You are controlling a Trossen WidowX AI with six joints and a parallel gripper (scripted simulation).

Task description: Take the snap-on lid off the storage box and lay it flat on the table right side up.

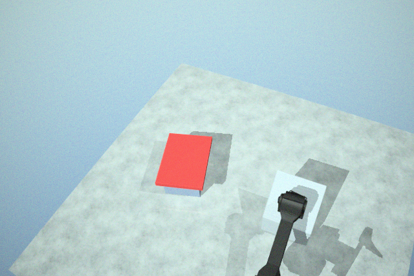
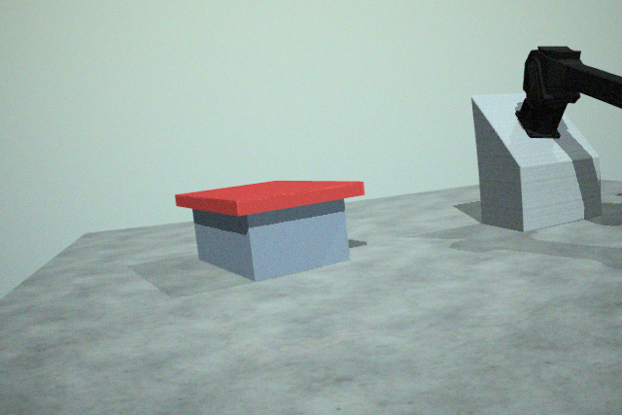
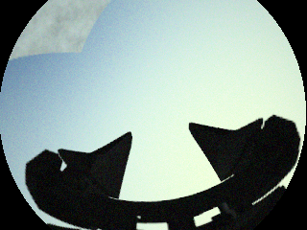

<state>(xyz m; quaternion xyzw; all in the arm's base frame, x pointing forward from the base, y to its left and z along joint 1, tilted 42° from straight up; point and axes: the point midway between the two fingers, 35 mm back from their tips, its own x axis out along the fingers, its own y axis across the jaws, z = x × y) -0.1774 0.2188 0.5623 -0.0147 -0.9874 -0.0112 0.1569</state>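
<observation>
The red lid is 69 cm ahead of my gripper tip, 56 cm to the right of it and 32 cm below it. Round my gripper tip: blue-grey storage box 69 cm ahead, 56 cm to the right, 37 cm below.
</observation>
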